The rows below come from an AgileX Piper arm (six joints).
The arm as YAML. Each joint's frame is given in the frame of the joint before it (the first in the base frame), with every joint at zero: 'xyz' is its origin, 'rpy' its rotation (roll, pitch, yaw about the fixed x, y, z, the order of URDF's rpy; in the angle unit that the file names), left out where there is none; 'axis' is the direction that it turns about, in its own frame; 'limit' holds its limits. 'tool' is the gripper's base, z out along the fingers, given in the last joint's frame.
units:
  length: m
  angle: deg
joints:
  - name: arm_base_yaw
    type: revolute
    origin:
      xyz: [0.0, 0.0, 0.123]
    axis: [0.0, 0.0, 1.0]
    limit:
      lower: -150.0
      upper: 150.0
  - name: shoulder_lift
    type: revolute
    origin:
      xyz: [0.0, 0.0, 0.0]
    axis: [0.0, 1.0, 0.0]
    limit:
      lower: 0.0
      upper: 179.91
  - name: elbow
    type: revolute
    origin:
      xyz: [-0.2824, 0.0, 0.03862]
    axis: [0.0, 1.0, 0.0]
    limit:
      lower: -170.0
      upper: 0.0
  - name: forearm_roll
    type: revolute
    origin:
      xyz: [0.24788, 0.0, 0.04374]
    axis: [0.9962, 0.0, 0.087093]
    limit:
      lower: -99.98
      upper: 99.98
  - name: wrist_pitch
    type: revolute
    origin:
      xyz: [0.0, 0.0, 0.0]
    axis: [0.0, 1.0, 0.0]
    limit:
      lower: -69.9
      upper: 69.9
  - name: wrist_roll
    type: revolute
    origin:
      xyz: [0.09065, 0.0, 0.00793]
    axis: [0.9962, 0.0, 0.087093]
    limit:
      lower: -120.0
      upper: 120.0
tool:
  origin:
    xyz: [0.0, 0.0, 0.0]
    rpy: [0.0, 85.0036, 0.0]
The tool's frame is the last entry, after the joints.
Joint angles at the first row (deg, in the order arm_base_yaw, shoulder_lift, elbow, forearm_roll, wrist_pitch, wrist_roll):
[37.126, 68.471, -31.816, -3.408, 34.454, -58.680]
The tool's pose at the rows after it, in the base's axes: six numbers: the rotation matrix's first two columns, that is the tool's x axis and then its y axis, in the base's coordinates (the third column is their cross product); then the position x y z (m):
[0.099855 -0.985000 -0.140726 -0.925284 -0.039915 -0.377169 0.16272 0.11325 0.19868]
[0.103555 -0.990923 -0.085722 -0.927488 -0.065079 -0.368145 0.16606 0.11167 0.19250]
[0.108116 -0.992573 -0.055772 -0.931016 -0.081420 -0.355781 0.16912 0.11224 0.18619]
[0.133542 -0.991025 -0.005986 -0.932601 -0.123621 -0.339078 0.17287 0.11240 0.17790]
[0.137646 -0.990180 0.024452 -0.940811 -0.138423 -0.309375 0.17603 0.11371 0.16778]
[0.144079 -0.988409 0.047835 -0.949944 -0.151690 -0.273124 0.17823 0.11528 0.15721]
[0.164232 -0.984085 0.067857 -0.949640 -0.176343 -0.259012 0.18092 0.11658 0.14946]
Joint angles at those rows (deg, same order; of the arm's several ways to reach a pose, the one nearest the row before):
[37.125, 70.265, -31.816, -9.035, 33.639, -50.545]
[37.126, 72.081, -31.814, -12.621, 34.270, -48.732]
[37.126, 73.996, -31.817, -14.310, 34.034, -47.942]
[37.127, 76.468, -31.816, -16.857, 33.921, -47.817]
[37.127, 79.370, -31.815, -18.067, 33.536, -47.119]
[37.128, 82.299, -31.816, -18.367, 33.123, -47.119]
[37.125, 84.512, -31.815, -19.619, 32.121, -47.122]

